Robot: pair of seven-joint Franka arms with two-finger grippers.
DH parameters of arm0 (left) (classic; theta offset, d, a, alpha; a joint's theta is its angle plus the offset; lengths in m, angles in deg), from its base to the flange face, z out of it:
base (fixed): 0 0 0 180
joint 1: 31.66 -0.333 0 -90
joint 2: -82.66 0 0 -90
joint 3: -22.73 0.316 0.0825 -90
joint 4: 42.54 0 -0.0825 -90
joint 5: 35.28 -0.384 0 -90
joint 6: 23.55 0 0.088 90
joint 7: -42.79 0.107 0 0
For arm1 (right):
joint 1: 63.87 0.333 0 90
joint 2: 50.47 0 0 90
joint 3: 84.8 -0.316 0.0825 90
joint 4: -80.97 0 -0.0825 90
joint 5: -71.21 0.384 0 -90
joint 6: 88.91 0 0.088 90
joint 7: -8.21 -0.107 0 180
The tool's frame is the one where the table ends.
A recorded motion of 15 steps. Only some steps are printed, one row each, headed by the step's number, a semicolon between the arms.
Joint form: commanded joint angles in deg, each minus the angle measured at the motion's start. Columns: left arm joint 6, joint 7, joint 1, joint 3, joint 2, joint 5, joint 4; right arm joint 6, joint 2, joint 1, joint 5, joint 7, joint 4, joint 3.
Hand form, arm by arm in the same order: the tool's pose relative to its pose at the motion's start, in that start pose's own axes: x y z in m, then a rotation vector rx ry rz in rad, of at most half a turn. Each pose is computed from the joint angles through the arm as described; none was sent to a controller.
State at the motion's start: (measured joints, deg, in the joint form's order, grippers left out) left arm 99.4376 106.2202 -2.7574 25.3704 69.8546 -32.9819 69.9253; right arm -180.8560 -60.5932 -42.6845 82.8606 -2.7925 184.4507 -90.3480
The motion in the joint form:
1: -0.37 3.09 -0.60 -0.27 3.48 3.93 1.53; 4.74 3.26 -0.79 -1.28 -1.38 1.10 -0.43
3: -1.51 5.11 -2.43 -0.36 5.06 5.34 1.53; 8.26 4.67 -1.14 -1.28 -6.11 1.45 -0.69
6: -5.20 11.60 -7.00 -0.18 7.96 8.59 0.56; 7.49 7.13 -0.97 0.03 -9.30 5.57 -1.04
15: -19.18 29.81 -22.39 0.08 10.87 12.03 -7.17; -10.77 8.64 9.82 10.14 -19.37 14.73 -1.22
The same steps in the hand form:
1: -0.0051 0.0093 -0.0231 -0.0015 0.0685 0.0126; -0.0255 0.0064 -0.0112 -0.0329 -0.0386 0.0238
3: -0.0213 0.0057 -0.0377 -0.0016 0.0949 0.0072; -0.0399 0.0081 -0.0146 -0.0465 -0.0786 0.1055
6: -0.0640 -0.0047 -0.0703 -0.0064 0.1532 0.0197; -0.0540 0.0058 -0.0004 -0.0385 -0.0975 0.1590
15: -0.2063 -0.0302 -0.1453 -0.0184 0.2339 0.0873; -0.0677 -0.0897 0.0608 0.0994 0.0005 0.2197

